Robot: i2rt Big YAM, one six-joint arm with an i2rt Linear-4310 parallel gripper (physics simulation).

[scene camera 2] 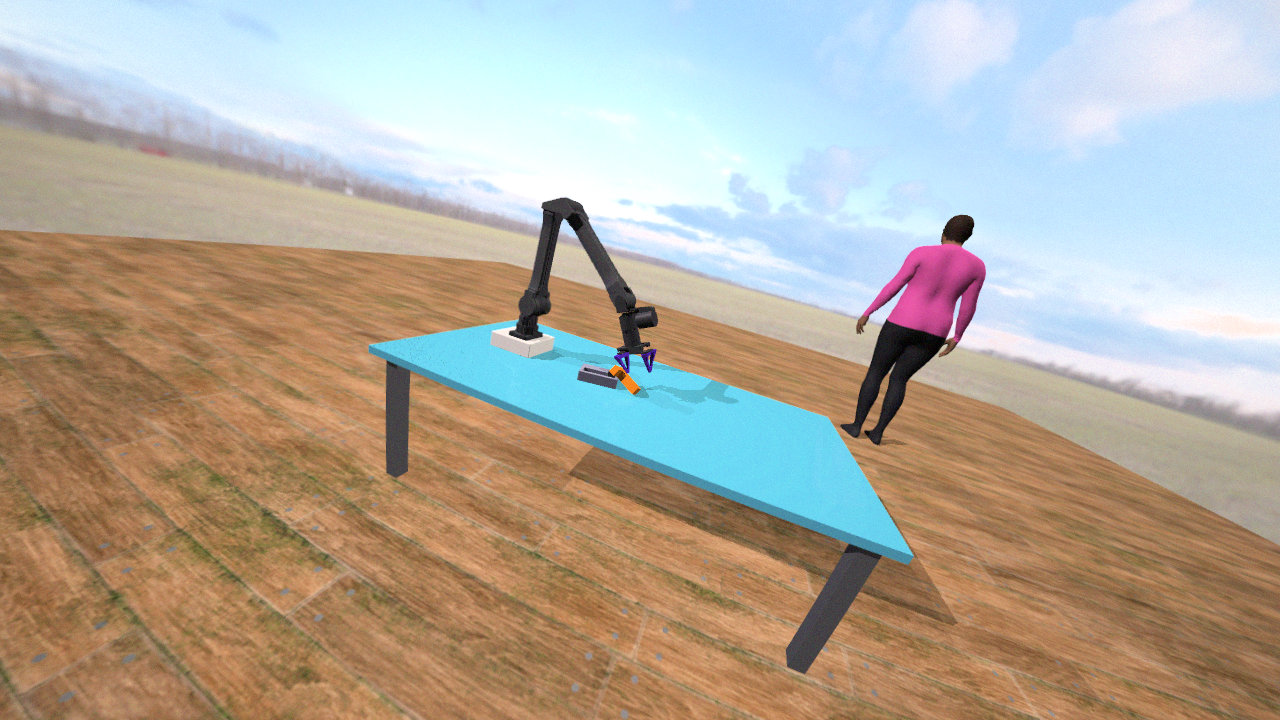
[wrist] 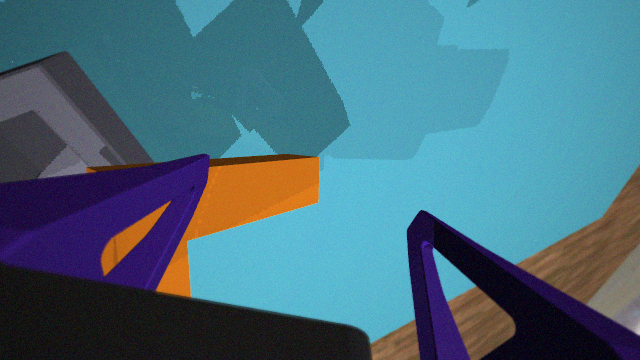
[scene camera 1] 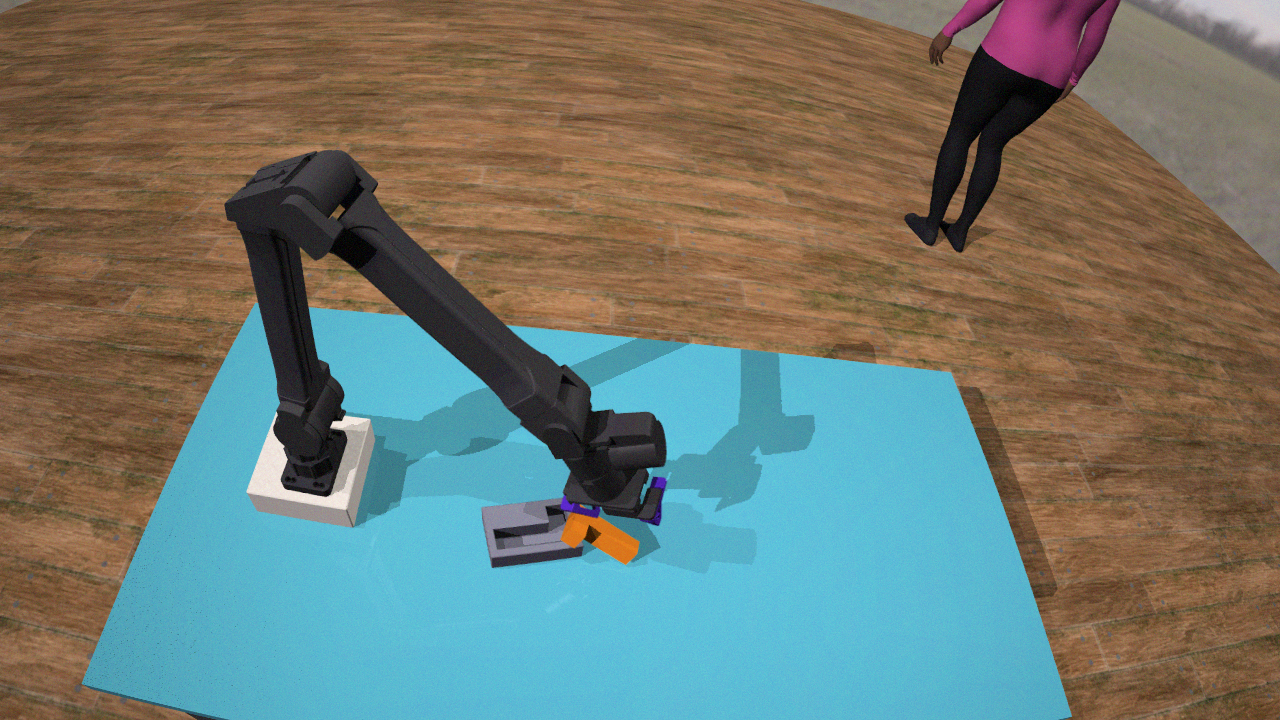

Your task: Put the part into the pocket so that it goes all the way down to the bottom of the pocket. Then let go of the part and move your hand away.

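Frame: origin at the arm's base, x ahead, y right, z down, level; metres.
Seen in the pictures: gripper, fingertip midpoint: (scene camera 2: pixel 638 372) (wrist: pixel 317 195) (scene camera 1: pixel 628 518); arm's base at its link origin: (scene camera 2: pixel 525 335) (scene camera 1: pixel 315 462).
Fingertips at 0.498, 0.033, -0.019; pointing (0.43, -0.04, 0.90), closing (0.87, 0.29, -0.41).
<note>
Pixels of each thing's top centre, then the offset from my fingertips to it, as dx, dy, dz. "spot": a spot on its surface instead. Level surfaces: height alone.
- grey block at its top centre: (scene camera 1: pixel 531 526) (scene camera 2: pixel 600 371) -0.139, +0.009, +0.039
- pocket at a spot on its surface: (scene camera 1: pixel 523 539) spot: -0.150, +0.016, +0.071
- blue table at its surface level: dz +0.076
The orange L-shaped part (scene camera 1: pixel 615 540) (scene camera 2: pixel 630 382) (wrist: pixel 260 190) lies outside the pocket. It leans tilted on the right end of the grey block (scene camera 1: pixel 519 515) (scene camera 2: pixel 596 379) (wrist: pixel 82 90), its long arm sloping down towards the table on the right. The pocket (scene camera 1: pixel 523 539) is a recess in the block's top; its left stretch shows uncovered, the right is partly hidden by the part and gripper. My gripper (scene camera 1: pixel 617 512) (scene camera 2: pixel 638 370) (wrist: pixel 317 195) is open, with nothing between its purple fingers. In the wrist view the left finger overlaps the part near its corner; whether they touch I cannot tell.
The blue table (scene camera 1: pixel 805 608) (scene camera 2: pixel 760 447) (wrist: pixel 500 190) carries the block. The arm's white base (scene camera 1: pixel 304 512) (scene camera 2: pixel 520 344) stands at the table's left. A person in a pink top (scene camera 1: pixel 1042 44) (scene camera 2: pixel 939 286) stands on the wooden floor behind the table.
</note>
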